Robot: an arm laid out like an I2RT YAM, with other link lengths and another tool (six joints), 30 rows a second.
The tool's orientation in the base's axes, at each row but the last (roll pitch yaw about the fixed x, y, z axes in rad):
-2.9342 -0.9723 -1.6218
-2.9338 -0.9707 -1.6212
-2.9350 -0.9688 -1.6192
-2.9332 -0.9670 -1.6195
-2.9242 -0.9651 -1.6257
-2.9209 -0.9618 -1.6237
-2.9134 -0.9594 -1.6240
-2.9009 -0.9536 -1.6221
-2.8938 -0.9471 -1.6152
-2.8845 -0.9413 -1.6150
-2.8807 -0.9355 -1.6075
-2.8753 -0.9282 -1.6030
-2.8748 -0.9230 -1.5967
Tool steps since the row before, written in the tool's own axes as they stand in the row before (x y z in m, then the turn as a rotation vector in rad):
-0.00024 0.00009 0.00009 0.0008 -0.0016 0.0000
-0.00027 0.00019 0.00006 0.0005 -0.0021 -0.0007
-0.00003 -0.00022 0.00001 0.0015 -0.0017 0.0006
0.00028 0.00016 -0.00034 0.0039 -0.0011 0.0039
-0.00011 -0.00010 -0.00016 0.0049 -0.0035 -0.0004
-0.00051 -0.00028 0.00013 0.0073 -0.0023 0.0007
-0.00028 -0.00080 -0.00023 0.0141 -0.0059 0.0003
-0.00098 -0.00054 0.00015 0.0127 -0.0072 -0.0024
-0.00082 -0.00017 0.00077 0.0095 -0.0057 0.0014
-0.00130 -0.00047 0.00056 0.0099 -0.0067 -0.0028
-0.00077 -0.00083 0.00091 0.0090 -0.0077 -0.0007
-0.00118 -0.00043 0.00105 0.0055 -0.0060 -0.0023
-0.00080 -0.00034 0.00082 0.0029 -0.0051 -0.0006
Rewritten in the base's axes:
-0.00007 0.00005 -0.00026 0.0016 -0.0003 0.0008
-0.00017 0.00008 -0.00028 0.0019 0.0005 0.0010
0.00022 0.00004 0.00000 0.0017 -0.0011 0.0011
-0.00022 0.00010 0.00040 0.0016 -0.0053 0.0012
0.00007 0.00021 0.00001 0.0032 -0.0020 0.0047
0.00031 0.00022 -0.00046 0.0022 -0.0044 0.0059
0.00075 0.00045 0.00000 0.0054 -0.0075 0.0121
0.00059 0.00052 -0.00081 0.0062 -0.0044 0.0127
0.00035 -0.00011 -0.00108 0.0056 -0.0058 0.0077
0.00062 0.00040 -0.00130 0.0057 -0.0025 0.0106
0.00103 -0.00012 -0.00101 0.0071 -0.0035 0.0088
0.00069 -0.00004 -0.00148 0.0052 -0.0004 0.0067
0.00054 -0.00009 -0.00106 0.0048 -0.0003 0.0035

